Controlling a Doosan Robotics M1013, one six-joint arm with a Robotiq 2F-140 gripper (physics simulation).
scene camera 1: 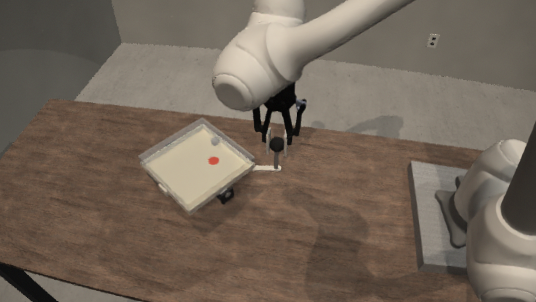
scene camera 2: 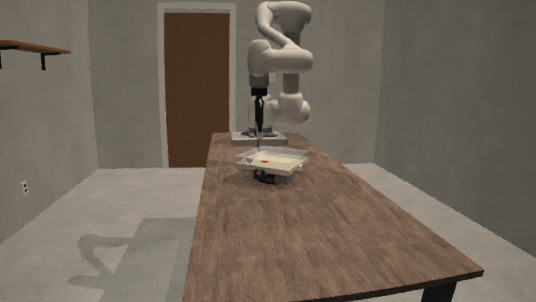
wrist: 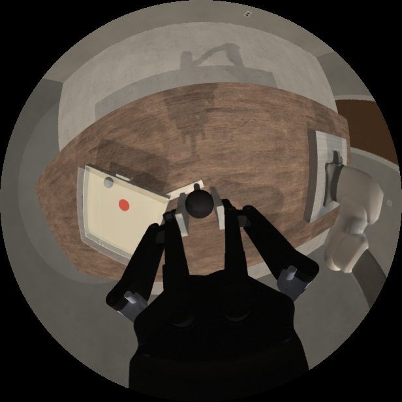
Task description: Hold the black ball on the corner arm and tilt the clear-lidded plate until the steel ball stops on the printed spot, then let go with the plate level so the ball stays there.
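Note:
The clear-lidded plate [scene camera 1: 175,175] [scene camera 2: 286,162] [wrist: 107,227] is tilted on its dark stand, with its left side lower in the scene camera 2 view. The steel ball [scene camera 1: 215,141] [scene camera 2: 249,160] [wrist: 108,182] is off the red printed spot [scene camera 1: 213,160] [scene camera 2: 264,161] [wrist: 124,205], near the plate's wall, above the spot in the scene camera 1 view. The black ball [scene camera 1: 276,145] [wrist: 199,204] tops a post on the white corner arm [scene camera 1: 264,168] [wrist: 186,190]. My gripper [scene camera 1: 277,142] [wrist: 198,198] is shut on the black ball, a pad on each side.
The plate's black support [scene camera 1: 226,195] stands on the wooden table [scene camera 1: 100,220] [scene camera 2: 300,235] [wrist: 240,120]. The robot's base stands on a grey slab [scene camera 1: 435,240] [scene camera 2: 250,142] [wrist: 317,175] at the table's far end in the scene camera 2 view.

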